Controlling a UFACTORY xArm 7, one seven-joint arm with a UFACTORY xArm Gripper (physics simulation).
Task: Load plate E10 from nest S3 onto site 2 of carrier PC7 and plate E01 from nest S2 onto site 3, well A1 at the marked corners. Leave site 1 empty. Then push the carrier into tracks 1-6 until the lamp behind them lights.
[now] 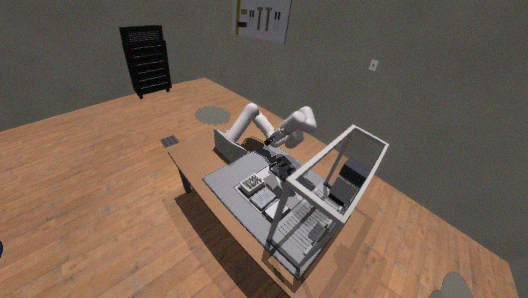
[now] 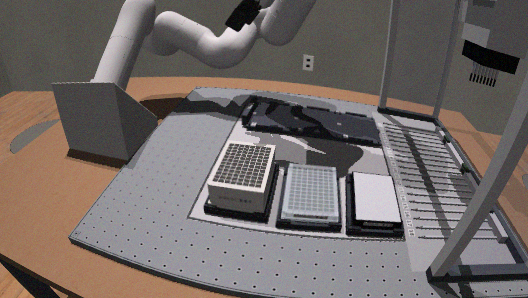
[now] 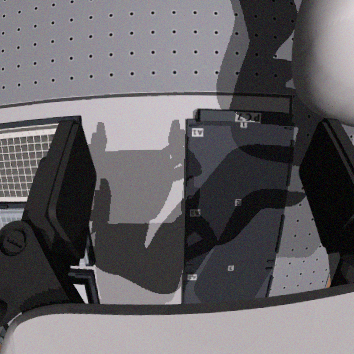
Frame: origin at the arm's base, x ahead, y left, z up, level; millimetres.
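Seen in the pictures: gripper, fingertip midpoint: (image 1: 270, 141) (image 2: 237, 24) (image 3: 202, 144); arm's base at its link origin: (image 1: 230, 139) (image 2: 104, 100).
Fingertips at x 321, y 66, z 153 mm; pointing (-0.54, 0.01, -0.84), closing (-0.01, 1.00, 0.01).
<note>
Offsets run from my fingertips to a thing's top centre. "spot": to the spot under its first point.
My gripper (image 1: 270, 140) (image 2: 243, 14) (image 3: 202, 144) is open and empty, high above the deck. Carrier PC7 @(169 mm ahead, 76 mm left, 215 mm down) (image 1: 282, 167) (image 2: 320, 122) (image 3: 260, 170) is a long dark tray lying flat. Its sites 1, 2 and 3 are bare, with A1 marks along one side. A tall white gridded plate @(59 mm ahead, 186 mm right, 191 mm down) (image 2: 242, 165) (image 3: 25, 165), a clear plate @(169 mm ahead, 191 mm right, 219 mm down) (image 2: 311, 192) (image 3: 10, 216) and a low white-topped plate @(280 mm ahead, 196 mm right, 219 mm down) (image 2: 376, 197) sit in a row of three black nests. Their plate and nest labels are not readable. The numbered tracks (image 1: 302, 225) (image 2: 430, 175) lie beyond the carrier's far end.
A grey frame (image 1: 316, 198) (image 2: 391, 55) stands around the tracks. A pipette head @(505 mm ahead, 62 mm right, 50 mm up) (image 2: 490, 57) with tips hangs over them. Small green parts @(spot: 541 mm ahead, 65 mm right, 223 mm down) (image 2: 465, 167) sit on the rail behind the tracks. The arm's grey base block (image 2: 90, 120) stands left of the perforated deck.
</note>
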